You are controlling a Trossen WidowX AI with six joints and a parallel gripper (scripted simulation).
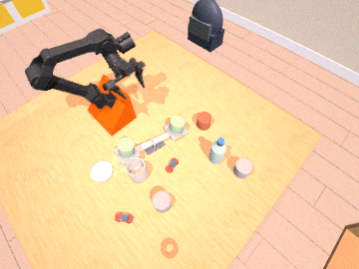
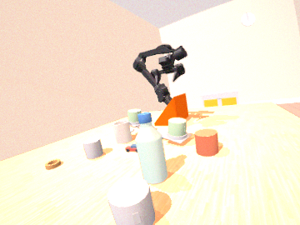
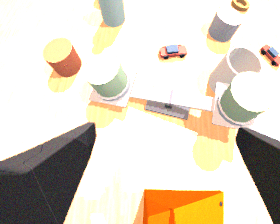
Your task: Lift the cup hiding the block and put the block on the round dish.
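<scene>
Right now my gripper tip is 19 cm above the pale green cup, 14 cm short of it and 12 cm to the right of it. Round my gripper tip: small balance: 22 cm below, 12 cm ahead, 4 cm to the right; then balance beam: 21 cm below, 12 cm ahead, 4 cm to the right; then pale block: 21 cm below, 14 cm ahead, 9 cm to the left.
</scene>
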